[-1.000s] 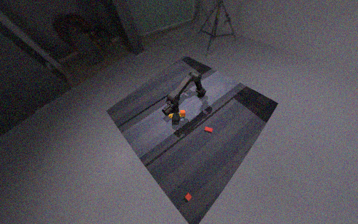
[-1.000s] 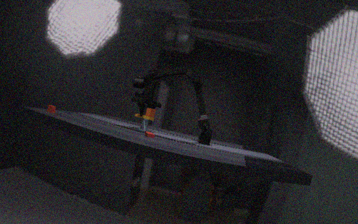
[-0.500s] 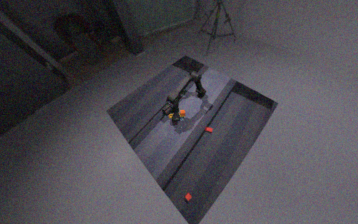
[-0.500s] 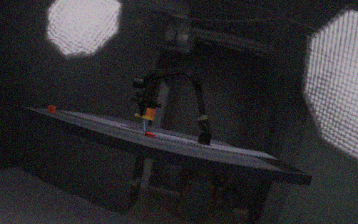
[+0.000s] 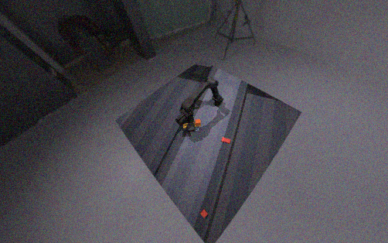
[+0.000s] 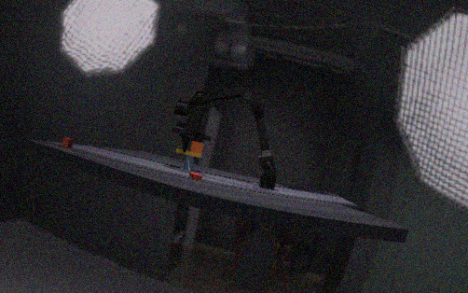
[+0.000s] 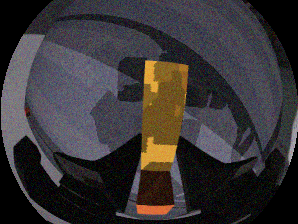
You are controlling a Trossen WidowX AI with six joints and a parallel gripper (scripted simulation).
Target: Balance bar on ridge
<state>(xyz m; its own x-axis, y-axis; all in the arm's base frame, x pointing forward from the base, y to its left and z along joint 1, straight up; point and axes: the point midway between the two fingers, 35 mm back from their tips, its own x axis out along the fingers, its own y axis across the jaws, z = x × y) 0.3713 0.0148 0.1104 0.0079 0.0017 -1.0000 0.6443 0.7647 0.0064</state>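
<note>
The pale piece is 20 mm to the left of my gripper tip, 20 mm behind it and 10 mm below it.
</note>
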